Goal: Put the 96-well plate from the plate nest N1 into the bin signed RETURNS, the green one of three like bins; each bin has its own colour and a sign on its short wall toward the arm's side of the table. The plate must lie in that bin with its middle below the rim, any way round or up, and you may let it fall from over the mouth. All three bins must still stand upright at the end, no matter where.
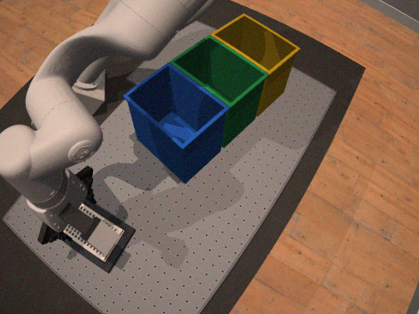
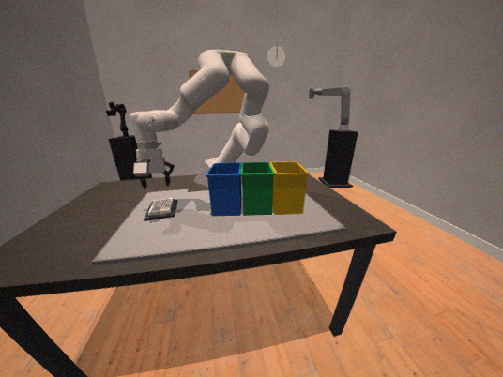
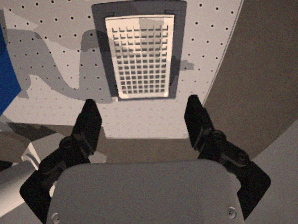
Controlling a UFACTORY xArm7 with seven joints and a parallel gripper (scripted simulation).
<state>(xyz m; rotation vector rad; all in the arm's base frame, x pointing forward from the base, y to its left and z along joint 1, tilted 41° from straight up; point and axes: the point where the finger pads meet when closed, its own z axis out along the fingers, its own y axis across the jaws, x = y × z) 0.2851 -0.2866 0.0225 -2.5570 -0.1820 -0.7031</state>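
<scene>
My hand is 110 mm above the white 96-well plate. Round my hand: blue bin: 300 mm to the left, 40 mm below, 30 mm behind; green bin: 430 mm to the left, 40 mm below, 30 mm behind; dark plate nest: 120 mm below.
</scene>
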